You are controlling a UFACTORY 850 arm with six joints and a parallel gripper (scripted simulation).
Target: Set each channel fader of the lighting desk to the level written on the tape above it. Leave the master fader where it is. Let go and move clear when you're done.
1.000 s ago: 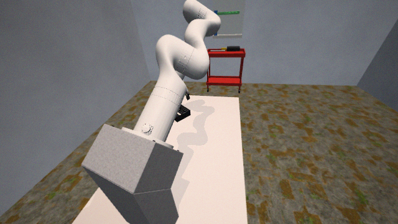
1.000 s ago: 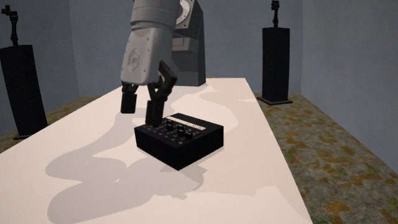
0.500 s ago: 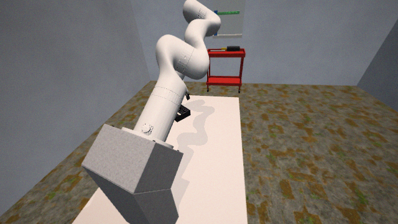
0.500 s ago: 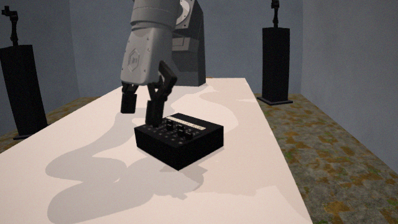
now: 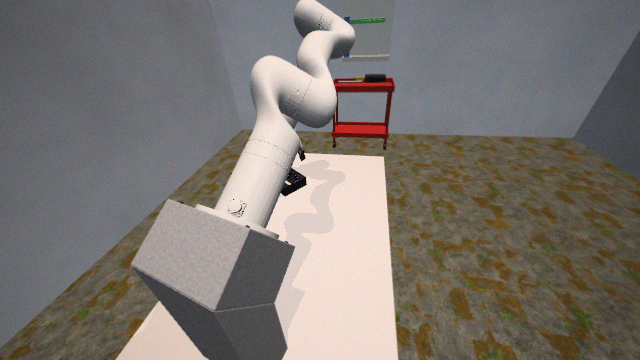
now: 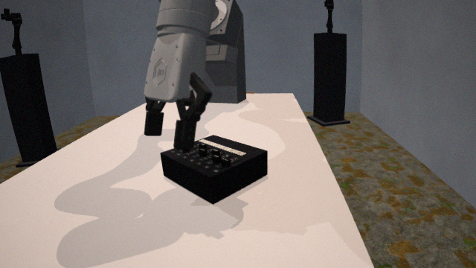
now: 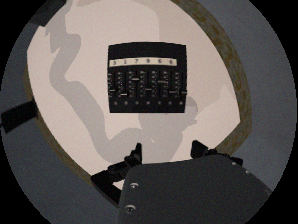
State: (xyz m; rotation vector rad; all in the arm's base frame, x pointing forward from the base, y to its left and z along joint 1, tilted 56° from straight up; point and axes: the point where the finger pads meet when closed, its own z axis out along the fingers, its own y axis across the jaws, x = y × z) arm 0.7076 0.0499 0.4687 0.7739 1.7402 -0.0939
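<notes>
The fader cap is 13 cm behind my hand, 3 cm to the left of it and 6 cm below it.
</notes>
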